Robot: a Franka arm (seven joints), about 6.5 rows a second.
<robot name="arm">
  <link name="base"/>
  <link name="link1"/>
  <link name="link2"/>
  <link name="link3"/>
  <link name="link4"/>
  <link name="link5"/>
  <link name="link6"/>
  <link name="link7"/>
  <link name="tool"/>
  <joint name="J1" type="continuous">
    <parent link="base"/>
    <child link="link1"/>
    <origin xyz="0 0 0.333" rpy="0 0 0"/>
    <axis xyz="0 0 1"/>
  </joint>
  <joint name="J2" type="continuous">
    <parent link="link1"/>
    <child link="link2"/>
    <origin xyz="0 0 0" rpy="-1.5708 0 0"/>
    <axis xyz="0 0 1"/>
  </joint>
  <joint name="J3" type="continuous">
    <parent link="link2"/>
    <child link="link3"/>
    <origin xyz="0 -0.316 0" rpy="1.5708 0 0"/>
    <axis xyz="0 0 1"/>
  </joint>
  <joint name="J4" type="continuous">
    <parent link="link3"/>
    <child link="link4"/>
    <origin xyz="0.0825 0 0" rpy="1.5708 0 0"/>
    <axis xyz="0 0 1"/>
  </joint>
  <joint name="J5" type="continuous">
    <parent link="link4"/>
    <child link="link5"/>
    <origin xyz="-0.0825 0.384 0" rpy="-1.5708 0 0"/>
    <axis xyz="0 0 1"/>
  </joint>
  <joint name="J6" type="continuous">
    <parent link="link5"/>
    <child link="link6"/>
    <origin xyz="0 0 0" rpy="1.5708 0 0"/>
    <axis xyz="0 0 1"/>
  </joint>
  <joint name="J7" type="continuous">
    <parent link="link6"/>
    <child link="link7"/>
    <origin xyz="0.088 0 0" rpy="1.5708 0 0"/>
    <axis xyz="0 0 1"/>
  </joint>
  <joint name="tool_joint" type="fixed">
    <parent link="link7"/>
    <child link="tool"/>
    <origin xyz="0 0 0.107" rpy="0 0 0"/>
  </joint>
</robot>
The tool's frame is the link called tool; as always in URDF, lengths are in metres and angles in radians. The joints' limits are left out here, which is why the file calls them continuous.
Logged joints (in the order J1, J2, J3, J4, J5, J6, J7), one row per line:
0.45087 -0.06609 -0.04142 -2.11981 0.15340 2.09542 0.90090
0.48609 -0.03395 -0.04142 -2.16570 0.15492 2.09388 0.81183
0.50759 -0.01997 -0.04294 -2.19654 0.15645 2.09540 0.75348
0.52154 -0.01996 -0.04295 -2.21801 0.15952 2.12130 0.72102
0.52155 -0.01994 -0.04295 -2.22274 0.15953 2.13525 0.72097
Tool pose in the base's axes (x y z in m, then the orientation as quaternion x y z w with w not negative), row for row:
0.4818 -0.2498 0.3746 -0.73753 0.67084 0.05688 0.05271
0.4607 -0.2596 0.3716 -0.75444 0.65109 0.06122 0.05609
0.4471 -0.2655 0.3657 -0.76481 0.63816 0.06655 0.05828
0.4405 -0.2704 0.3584 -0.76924 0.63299 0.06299 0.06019
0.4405 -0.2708 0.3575 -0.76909 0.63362 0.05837 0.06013
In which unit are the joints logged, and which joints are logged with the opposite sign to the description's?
The joints are logged in radians. Opposite sign: J1, J2.
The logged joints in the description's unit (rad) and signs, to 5 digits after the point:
-0.45087 0.06609 -0.04142 -2.11981 0.15340 2.09542 0.90090
-0.48609 0.03395 -0.04142 -2.16570 0.15492 2.09388 0.81183
-0.50759 0.01997 -0.04294 -2.19654 0.15645 2.09540 0.75348
-0.52154 0.01996 -0.04295 -2.21801 0.15952 2.12130 0.72102
-0.52155 0.01994 -0.04295 -2.22274 0.15953 2.13525 0.72097

